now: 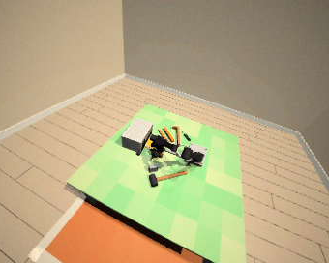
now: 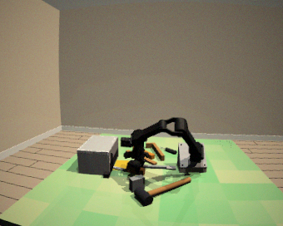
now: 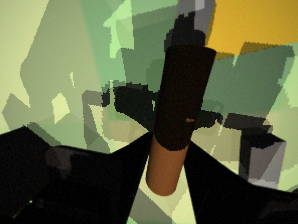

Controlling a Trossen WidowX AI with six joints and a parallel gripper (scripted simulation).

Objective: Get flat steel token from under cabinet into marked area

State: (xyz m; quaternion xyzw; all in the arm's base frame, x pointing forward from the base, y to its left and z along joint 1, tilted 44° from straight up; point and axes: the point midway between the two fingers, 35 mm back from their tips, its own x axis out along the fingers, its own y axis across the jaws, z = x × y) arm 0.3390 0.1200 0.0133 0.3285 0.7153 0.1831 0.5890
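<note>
My gripper tip is now 14 cm past the flat grey tool and 9 cm to the left of it. Also, from my gripper tip: small grey block (2 cm behind, 17 cm to the left, 3 cm above); then steel token (28 cm ahead, 11 cm to the right).
</note>
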